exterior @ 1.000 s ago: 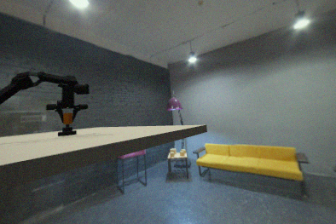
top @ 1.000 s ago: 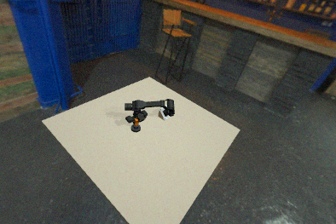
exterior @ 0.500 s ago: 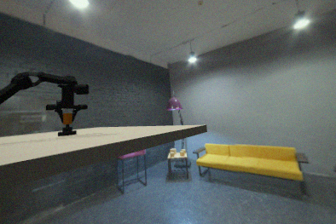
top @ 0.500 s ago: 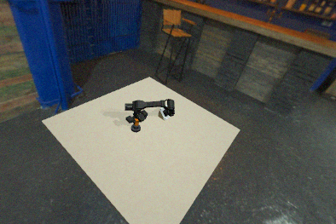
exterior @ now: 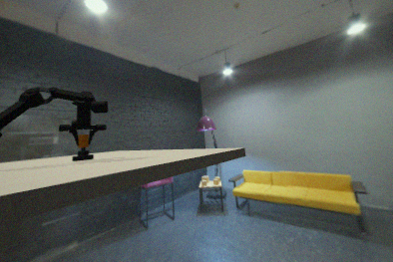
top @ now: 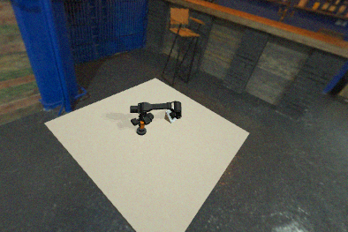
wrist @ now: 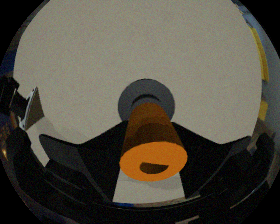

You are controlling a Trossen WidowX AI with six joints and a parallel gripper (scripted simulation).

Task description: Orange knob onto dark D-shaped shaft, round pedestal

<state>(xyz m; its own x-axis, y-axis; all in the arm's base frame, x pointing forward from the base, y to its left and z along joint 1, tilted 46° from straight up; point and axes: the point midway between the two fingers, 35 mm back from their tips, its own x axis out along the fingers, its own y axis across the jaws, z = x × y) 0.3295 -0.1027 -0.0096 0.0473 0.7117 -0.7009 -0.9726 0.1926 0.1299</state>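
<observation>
My gripper tip is now 2 cm below the orange knob. Also, from my gripper tip: round pedestal 4 cm below.
</observation>
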